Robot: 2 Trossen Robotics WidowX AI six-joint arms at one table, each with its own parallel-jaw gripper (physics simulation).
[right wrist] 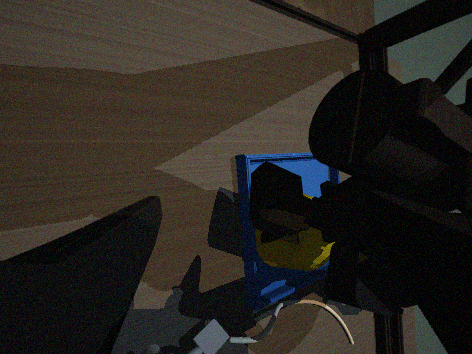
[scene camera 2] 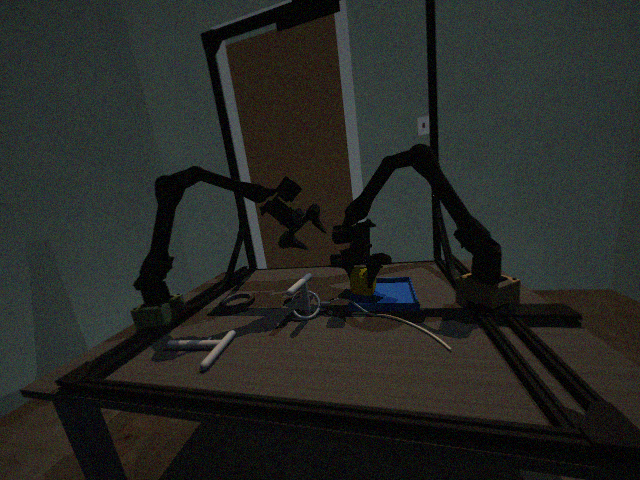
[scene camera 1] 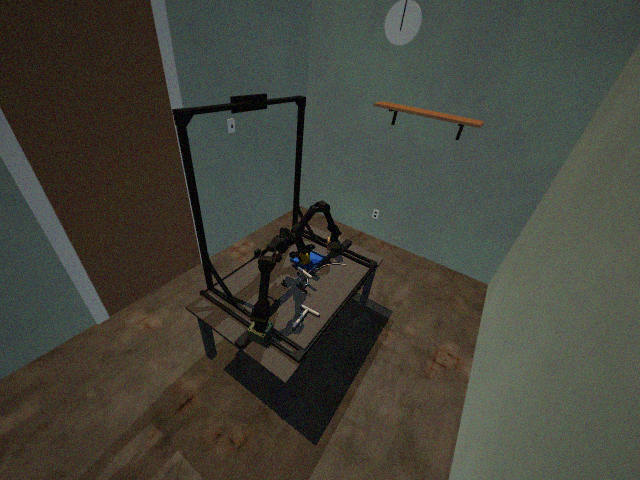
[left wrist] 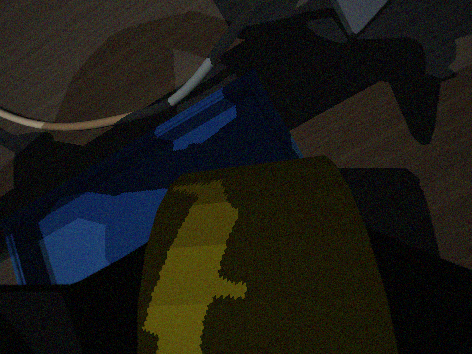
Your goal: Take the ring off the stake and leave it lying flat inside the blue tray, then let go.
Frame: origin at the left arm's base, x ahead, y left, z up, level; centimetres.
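Where they show: left gripper, between the fingertips: [right wrist: 280,245] [scene camera 2: 361,288] [scene camera 1: 305,261] [left wrist: 260,221]; right gripper, between the fingertips: [right wrist: 261,203] [scene camera 2: 316,241]; left arm's base, origin of its link: [scene camera 2: 486,278] [scene camera 1: 334,239]; right arm's base, origin of its link: [scene camera 2: 157,301] [scene camera 1: 260,326].
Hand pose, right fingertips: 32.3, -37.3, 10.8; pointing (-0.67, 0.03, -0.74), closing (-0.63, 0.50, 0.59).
Each offset is from my right fingertips to the top centre of the thing, as dx, dy, dz. "pt": to the spot under its first point.
A pale ring {pt +7.8, +16.2, -15.3} [scene camera 2: 318,305] is upright by the post of a standing white T-shaped piece {pt +12.8, +16.8, -7.4} [scene camera 2: 298,285] [scene camera 1: 303,272]; whether it encircles the post is unclear. The blue tray {-13.6, +17.3, -15.7} [scene camera 2: 403,294] [scene camera 1: 316,257] [left wrist: 75,250] [right wrist: 243,200] lies right of it in scene camera 2. My left gripper [scene camera 2: 362,279] is shut on a yellow rounded object {-9.1, +14.0, -8.2} [left wrist: 280,260] [right wrist: 295,252] [scene camera 1: 305,257], low over the tray's left part in scene camera 2; contact with the tray is unclear. My right gripper [scene camera 2: 314,238] is open and empty, raised behind the T-shaped piece; one dark finger shows in the right wrist view.
A dark ring {pt +25.3, -4.9, -16.4} [scene camera 2: 251,298] lies on the table at the left in scene camera 2. Another white T-shaped piece {+41.7, +14.9, -16.0} [scene camera 2: 219,350] [scene camera 1: 310,311] lies nearer the front. A thin curved pale cord {pt -9.6, +35.7, -17.7} [scene camera 2: 413,326] [left wrist: 75,125] [right wrist: 325,305] runs in front of the tray. A black frame [scene camera 1: 191,196] rises behind the arms.
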